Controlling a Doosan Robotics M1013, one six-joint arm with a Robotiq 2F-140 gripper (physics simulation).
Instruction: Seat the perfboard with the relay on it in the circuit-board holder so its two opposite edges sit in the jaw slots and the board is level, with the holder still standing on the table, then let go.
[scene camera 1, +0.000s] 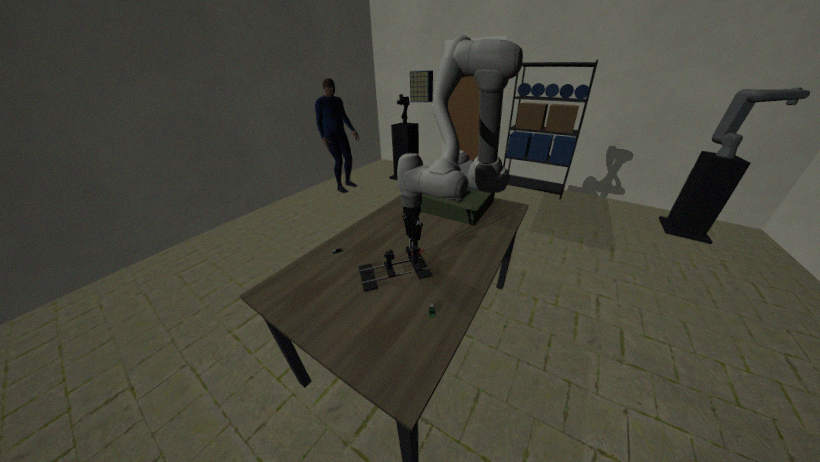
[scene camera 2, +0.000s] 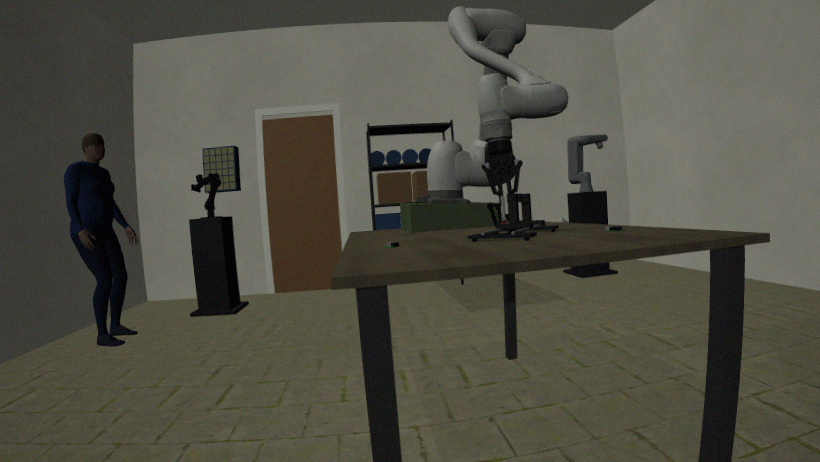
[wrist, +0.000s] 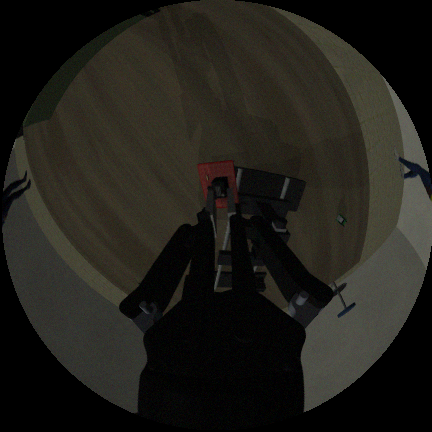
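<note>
The red perfboard (scene camera 1: 420, 251) (scene camera 2: 504, 222) (wrist: 228, 167) carries a black relay (wrist: 220, 184). My gripper (scene camera 1: 414, 246) (scene camera 2: 504, 214) (wrist: 220, 197) points down and is shut on the relay, with the board below the fingertips. The dark circuit-board holder (scene camera 1: 367, 277) (scene camera 2: 523, 209) (wrist: 262, 185) stands on the table (scene camera 1: 344, 327) (scene camera 2: 436, 261) (wrist: 120, 130), with flat feet, rails and upright jaws. The board is at one end of the holder, beside and partly over its end foot in the wrist view. Fingers and dimness hide its edges at the jaw slots; I cannot tell whether they are in.
A small green part (scene camera 1: 432, 310) lies near the table's right edge in scene view 1, and another small part (scene camera 1: 336, 250) lies near the left edge. The green block (scene camera 1: 447, 207) (scene camera 2: 447, 216) under the arm's base is at the far end. A person (scene camera 1: 331, 123) (scene camera 2: 88, 189) stands beyond the table.
</note>
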